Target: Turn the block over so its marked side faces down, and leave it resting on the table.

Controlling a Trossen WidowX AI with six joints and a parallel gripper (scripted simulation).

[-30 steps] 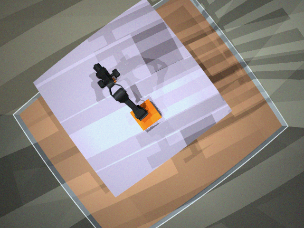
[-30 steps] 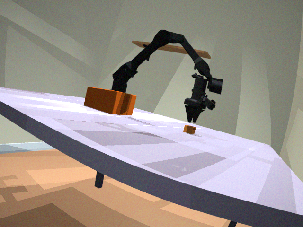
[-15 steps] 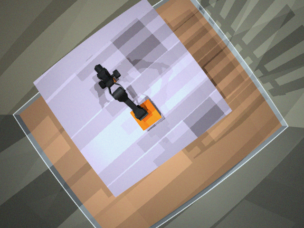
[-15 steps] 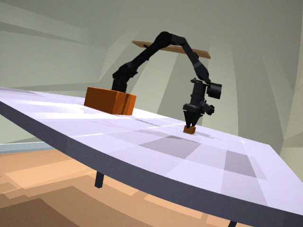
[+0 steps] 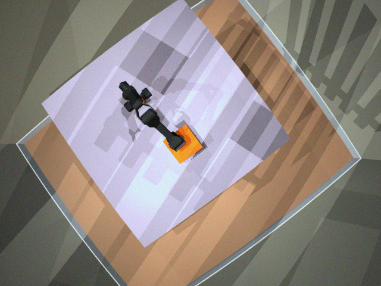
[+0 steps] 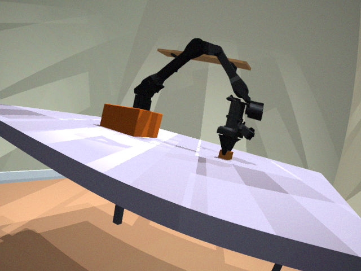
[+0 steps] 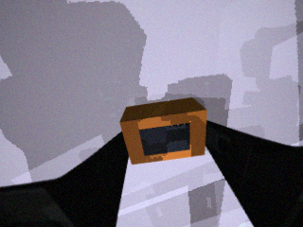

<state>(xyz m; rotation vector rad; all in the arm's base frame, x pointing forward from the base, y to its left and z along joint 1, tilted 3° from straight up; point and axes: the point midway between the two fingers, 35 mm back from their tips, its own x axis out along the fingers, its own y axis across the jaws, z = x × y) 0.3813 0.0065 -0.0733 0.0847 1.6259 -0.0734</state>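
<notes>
My gripper tip is now 10 mm below the orange block.
</notes>
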